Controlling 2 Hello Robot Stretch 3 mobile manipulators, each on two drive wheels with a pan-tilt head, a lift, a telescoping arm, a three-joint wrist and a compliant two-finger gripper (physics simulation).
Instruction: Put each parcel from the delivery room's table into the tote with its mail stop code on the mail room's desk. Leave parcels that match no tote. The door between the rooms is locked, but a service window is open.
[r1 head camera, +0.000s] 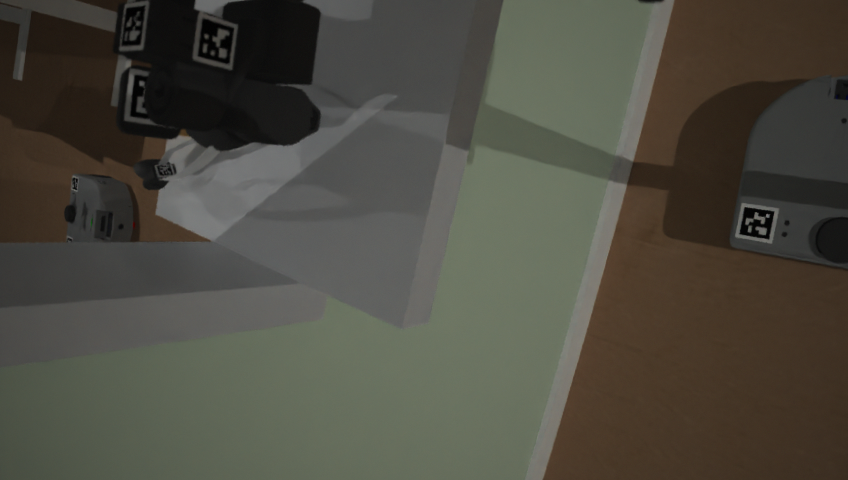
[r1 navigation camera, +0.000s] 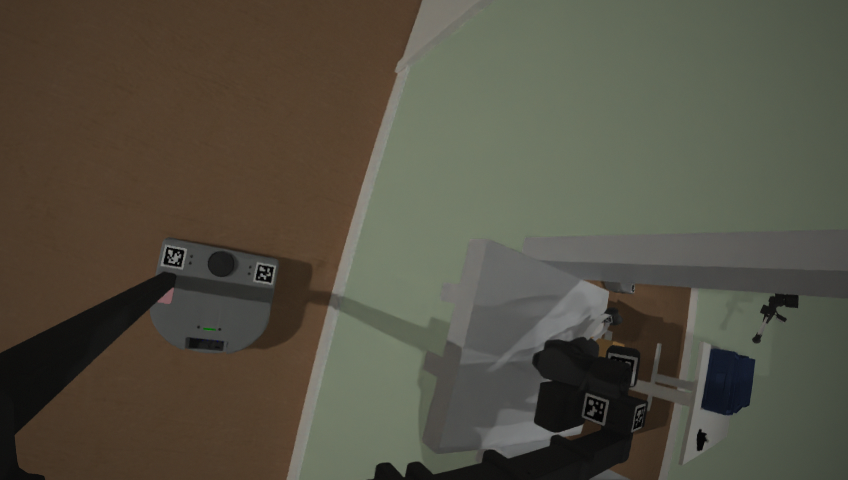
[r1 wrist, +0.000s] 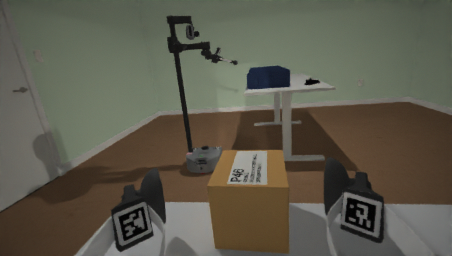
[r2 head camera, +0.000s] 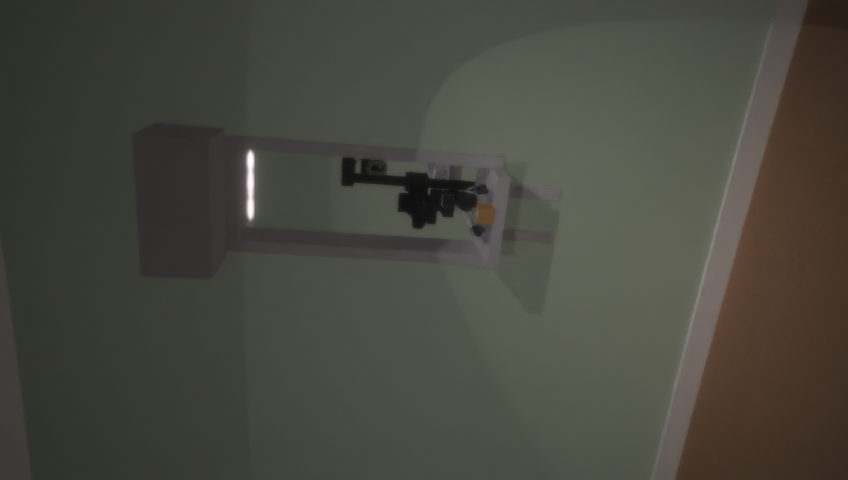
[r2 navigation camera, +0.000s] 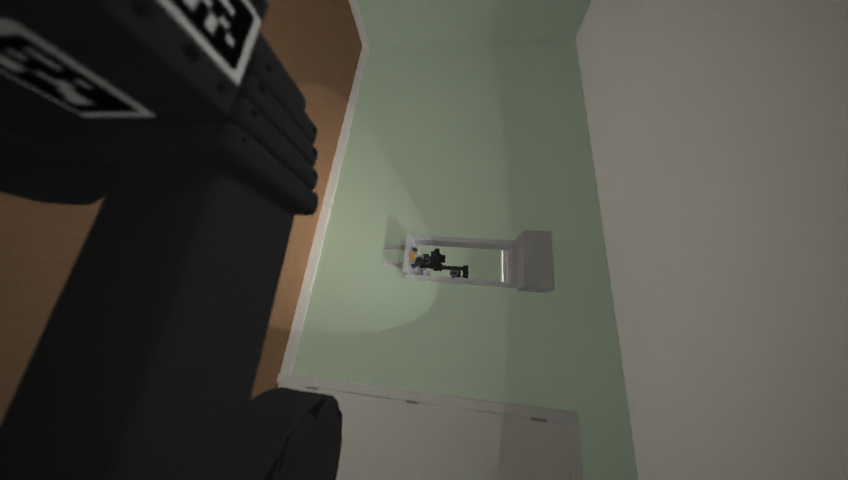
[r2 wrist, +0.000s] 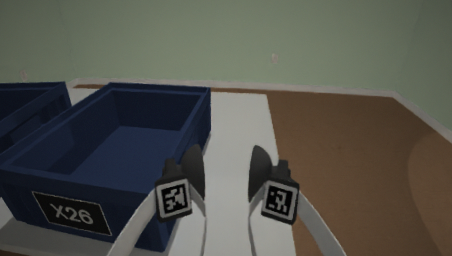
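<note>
The orange-brown P46 parcel (r1 wrist: 250, 215) (r2 head camera: 485, 214) (r2 navigation camera: 411, 255) stands label up on the white service window shelf (r1 wrist: 185, 225) (r1 head camera: 357, 237). The r1 gripper (r1 wrist: 244, 192) is open, one finger on each side of the parcel, with a gap on both sides. The r2 gripper (r2 wrist: 226, 172) is open and empty above the white desk (r2 wrist: 235, 120), right of the blue X26 tote (r2 wrist: 135, 207). A second blue tote (r2 wrist: 30, 120) shows partly at the left, its code hidden. The delivery room's table does not show.
In the r1 wrist view, robot r2's base (r1 wrist: 202, 160) stands left of the desk (r1 wrist: 320, 88), which bears blue totes (r1 wrist: 268, 77) and a small black object (r1 wrist: 312, 81). A closed door (r1 wrist: 20, 125) (r2 navigation camera: 452, 440) is beside the window. The window frame (r2 head camera: 357, 252) surrounds r1's arm.
</note>
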